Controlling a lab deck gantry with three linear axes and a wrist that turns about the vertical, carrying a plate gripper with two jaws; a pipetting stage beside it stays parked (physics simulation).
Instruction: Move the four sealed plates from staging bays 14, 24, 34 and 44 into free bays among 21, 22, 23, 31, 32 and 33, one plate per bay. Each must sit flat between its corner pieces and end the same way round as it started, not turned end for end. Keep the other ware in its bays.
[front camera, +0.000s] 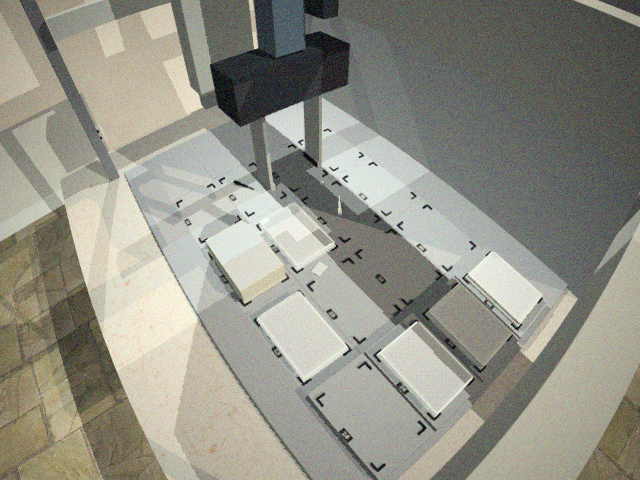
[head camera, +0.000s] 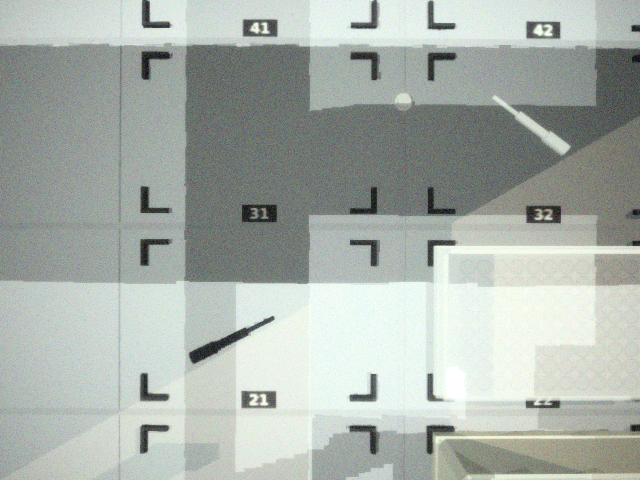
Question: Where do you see a tall cream box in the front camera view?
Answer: At 251, 267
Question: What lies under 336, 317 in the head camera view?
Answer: A bay 21.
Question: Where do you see a bay 31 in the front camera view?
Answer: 294, 170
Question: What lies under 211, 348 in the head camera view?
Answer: A black pen-like tool.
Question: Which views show my gripper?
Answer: The front camera view only.
